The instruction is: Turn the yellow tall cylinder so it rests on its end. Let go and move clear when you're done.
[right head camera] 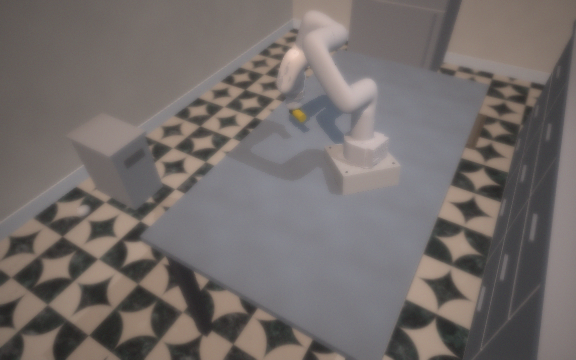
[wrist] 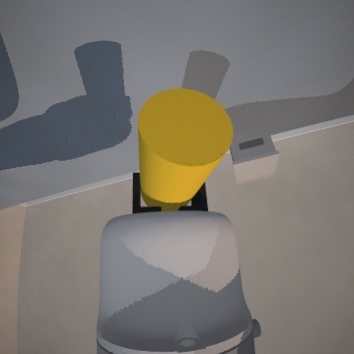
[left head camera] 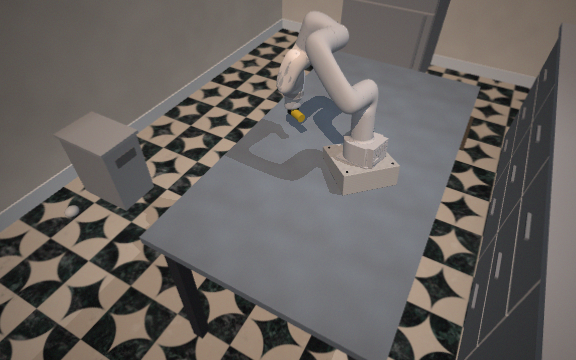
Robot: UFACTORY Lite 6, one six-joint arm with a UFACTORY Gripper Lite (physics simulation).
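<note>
The yellow tall cylinder (left head camera: 298, 116) (right head camera: 299, 116) (wrist: 185, 127) is off the table (left head camera: 300, 225) (right head camera: 300, 225) (wrist: 280, 45), with its shadows apart from it in the wrist view. It is not upright: in both head views it slants down to the right, and one round end faces the wrist camera. My gripper (left head camera: 291, 111) (right head camera: 292, 111) (wrist: 169, 194) is shut on the cylinder near its other end, with a black finger on each side. The cylinder hides part of the fingers in the wrist view.
The arm's base block (left head camera: 367, 177) (right head camera: 370, 179) stands on the table, to the right of the cylinder in the head views. The table's left edge is close to the gripper. A grey cabinet (left head camera: 125, 172) (right head camera: 137, 170) (wrist: 256, 162) stands on the floor beyond that edge.
</note>
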